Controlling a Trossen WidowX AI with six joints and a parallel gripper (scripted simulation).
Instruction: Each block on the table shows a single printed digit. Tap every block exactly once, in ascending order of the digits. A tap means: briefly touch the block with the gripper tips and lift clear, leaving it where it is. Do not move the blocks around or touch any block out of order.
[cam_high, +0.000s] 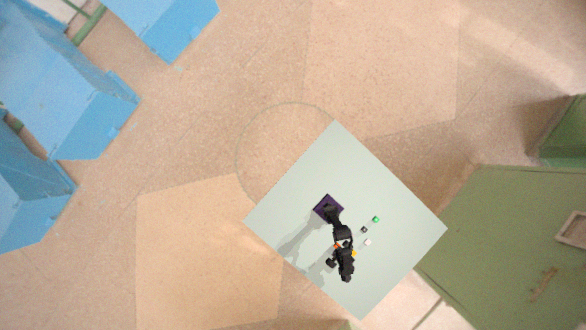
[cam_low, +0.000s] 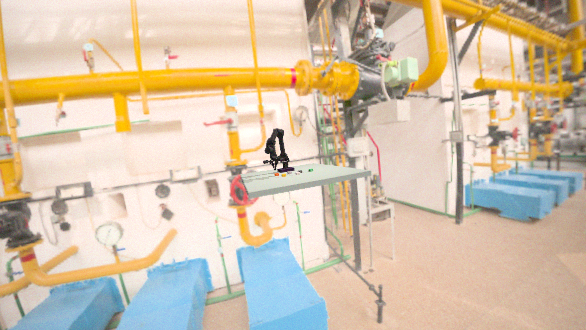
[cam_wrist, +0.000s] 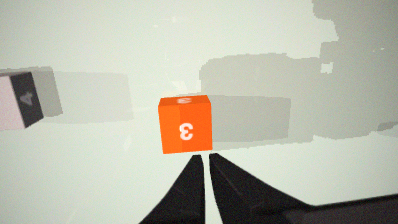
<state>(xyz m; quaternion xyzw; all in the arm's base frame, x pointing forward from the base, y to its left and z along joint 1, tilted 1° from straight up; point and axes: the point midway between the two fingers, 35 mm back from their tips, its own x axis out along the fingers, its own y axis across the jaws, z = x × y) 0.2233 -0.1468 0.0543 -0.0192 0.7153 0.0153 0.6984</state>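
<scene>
The orange block lies 1 cm ahead of my gripper tip, 1 cm to the left of it and 4 cm below it. The rest, counted from my gripper tip: yellow block 12 cm ahead, 5 cm to the left, 4 cm below; white block 14 cm ahead, 17 cm to the left, 4 cm below; dark block 6 cm ahead, 21 cm to the left, 4 cm below.
</scene>
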